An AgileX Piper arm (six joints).
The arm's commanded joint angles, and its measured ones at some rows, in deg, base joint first. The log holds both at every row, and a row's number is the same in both.
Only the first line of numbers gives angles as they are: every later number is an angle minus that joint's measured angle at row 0.
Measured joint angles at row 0: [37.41, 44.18, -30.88, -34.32, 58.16, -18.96]
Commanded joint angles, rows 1 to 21: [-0.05, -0.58, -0.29, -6.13, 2.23, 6.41]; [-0.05, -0.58, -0.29, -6.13, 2.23, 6.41]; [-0.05, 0.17, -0.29, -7.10, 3.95, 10.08]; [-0.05, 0.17, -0.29, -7.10, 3.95, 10.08]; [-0.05, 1.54, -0.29, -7.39, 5.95, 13.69]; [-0.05, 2.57, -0.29, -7.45, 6.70, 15.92]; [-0.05, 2.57, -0.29, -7.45, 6.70, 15.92]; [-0.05, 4.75, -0.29, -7.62, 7.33, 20.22]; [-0.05, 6.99, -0.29, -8.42, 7.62, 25.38]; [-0.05, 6.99, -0.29, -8.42, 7.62, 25.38]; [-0.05, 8.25, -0.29, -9.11, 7.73, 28.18]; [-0.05, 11.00, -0.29, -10.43, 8.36, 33.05]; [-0.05, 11.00, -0.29, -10.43, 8.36, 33.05]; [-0.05, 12.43, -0.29, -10.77, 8.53, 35.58]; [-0.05, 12.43, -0.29, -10.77, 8.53, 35.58]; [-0.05, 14.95, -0.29, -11.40, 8.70, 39.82]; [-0.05, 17.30, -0.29, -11.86, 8.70, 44.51]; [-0.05, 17.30, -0.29, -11.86, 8.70, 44.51]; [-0.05, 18.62, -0.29, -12.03, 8.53, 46.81]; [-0.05, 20.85, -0.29, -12.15, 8.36, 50.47]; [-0.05, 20.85, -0.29, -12.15, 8.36, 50.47]
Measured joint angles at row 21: [0.00, 18.27, 0.00, -7.22, 7.44, 44.06]
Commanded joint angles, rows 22 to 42: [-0.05, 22.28, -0.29, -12.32, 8.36, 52.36]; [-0.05, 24.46, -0.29, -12.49, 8.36, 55.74]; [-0.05, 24.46, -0.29, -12.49, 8.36, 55.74]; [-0.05, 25.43, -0.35, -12.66, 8.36, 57.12]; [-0.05, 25.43, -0.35, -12.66, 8.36, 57.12]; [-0.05, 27.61, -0.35, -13.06, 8.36, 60.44]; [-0.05, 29.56, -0.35, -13.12, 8.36, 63.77]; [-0.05, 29.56, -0.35, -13.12, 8.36, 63.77]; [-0.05, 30.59, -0.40, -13.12, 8.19, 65.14]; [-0.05, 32.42, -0.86, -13.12, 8.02, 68.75]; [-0.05, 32.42, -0.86, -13.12, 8.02, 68.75]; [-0.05, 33.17, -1.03, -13.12, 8.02, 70.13]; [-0.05, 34.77, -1.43, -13.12, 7.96, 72.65]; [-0.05, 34.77, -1.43, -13.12, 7.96, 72.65]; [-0.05, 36.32, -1.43, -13.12, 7.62, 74.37]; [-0.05, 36.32, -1.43, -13.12, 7.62, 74.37]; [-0.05, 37.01, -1.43, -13.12, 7.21, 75.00]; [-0.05, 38.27, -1.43, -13.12, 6.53, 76.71]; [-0.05, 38.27, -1.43, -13.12, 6.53, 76.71]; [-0.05, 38.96, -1.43, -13.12, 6.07, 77.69]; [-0.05, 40.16, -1.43, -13.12, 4.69, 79.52]
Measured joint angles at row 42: [0.00, 38.61, -1.15, -9.45, 3.32, 76.48]
